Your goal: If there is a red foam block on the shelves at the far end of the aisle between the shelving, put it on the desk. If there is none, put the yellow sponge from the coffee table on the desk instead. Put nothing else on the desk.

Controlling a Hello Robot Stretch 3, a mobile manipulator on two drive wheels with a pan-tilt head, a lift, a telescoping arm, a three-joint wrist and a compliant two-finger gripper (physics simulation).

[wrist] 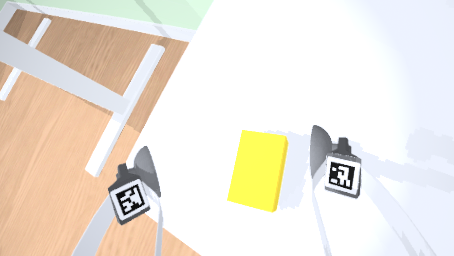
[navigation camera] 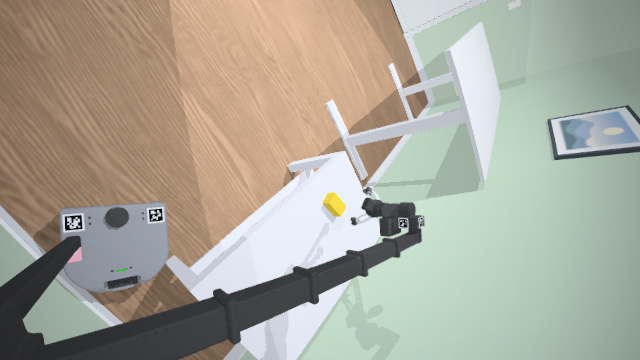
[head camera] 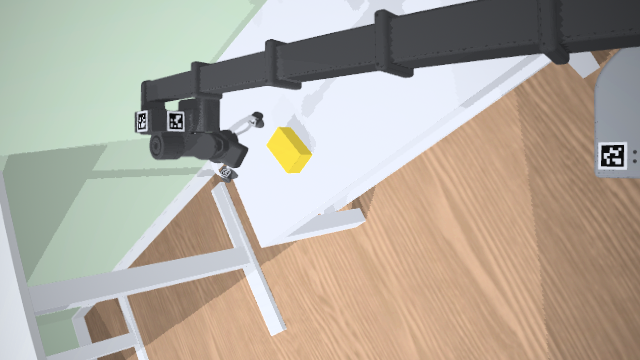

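Pixels of known places: gripper, fingertip midpoint: (wrist: 232,153) (navigation camera: 359,205); robot's base at its link origin: (navigation camera: 117,216).
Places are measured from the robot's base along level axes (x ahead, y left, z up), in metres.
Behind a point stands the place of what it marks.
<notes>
The yellow sponge (head camera: 289,150) @(x -0.018, y -0.785, z 0.495 m) (navigation camera: 334,204) @(x -0.016, y -0.784, z 0.495 m) (wrist: 258,171) @(x -0.020, y -0.803, z 0.495 m) lies flat on the white coffee table (head camera: 265,212) @(x 0.145, y -0.918, z 0.450 m) (navigation camera: 280,232) @(x -0.100, y -0.518, z 0.450 m) (wrist: 260,65) @(x -0.118, y -0.963, z 0.450 m), near one end. My gripper (head camera: 242,146) @(x -0.024, y -0.803, z 0.621 m) (navigation camera: 361,206) @(x -0.024, y -0.803, z 0.621 m) (wrist: 232,153) @(x -0.024, y -0.803, z 0.621 m) is open and empty above that end. In the wrist view the sponge appears between the two spread fingertips, closer to the right one and touching neither. A taller white table, apparently the desk (navigation camera: 477,90) @(x 0.596, y -1.678, z 0.950 m), stands beyond the coffee table's end; its legs and crossbar show in the head view. No red foam block or shelves show in these views.
My extended arm (head camera: 330,52) @(x -0.103, y -0.317, z 0.936 m) (navigation camera: 270,295) @(x -0.090, y -0.173, z 0.939 m) passes over the coffee table. My base (head camera: 615,115) @(x -0.090, y -0.125, z 0.160 m) (navigation camera: 100,250) @(x -0.107, y 0.059, z 0.160 m) is by its other end. The desk's floor bar (head camera: 265,300) (navigation camera: 340,125) (wrist: 125,110) lies close to the coffee table. A green wall (navigation camera: 500,250) @(x -0.270, y -1.225, z 1.063 m) with a framed picture (navigation camera: 595,132) @(x 0.268, y -2.007, z 1.521 m) runs behind.
</notes>
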